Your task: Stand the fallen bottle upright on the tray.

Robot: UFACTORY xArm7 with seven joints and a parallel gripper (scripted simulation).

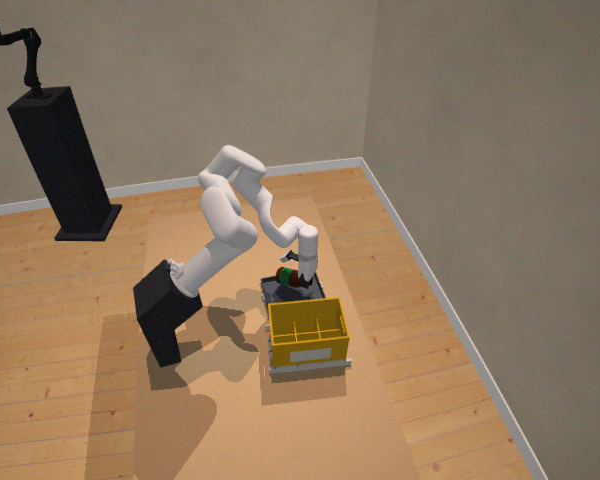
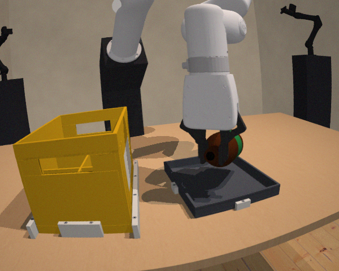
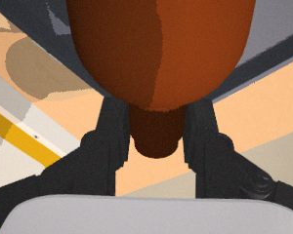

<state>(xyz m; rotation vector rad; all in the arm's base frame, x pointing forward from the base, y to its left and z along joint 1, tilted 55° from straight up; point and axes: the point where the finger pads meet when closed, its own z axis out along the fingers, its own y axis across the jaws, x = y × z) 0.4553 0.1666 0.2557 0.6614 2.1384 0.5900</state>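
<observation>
Right now my hand is 5 cm past the bottle, 2 cm to the right of it and 1 cm above it. Also, from my hand: yellow crate 26 cm to the right, 1 cm below; then tray 8 cm below, 6 cm behind, 2 cm to the left.
</observation>
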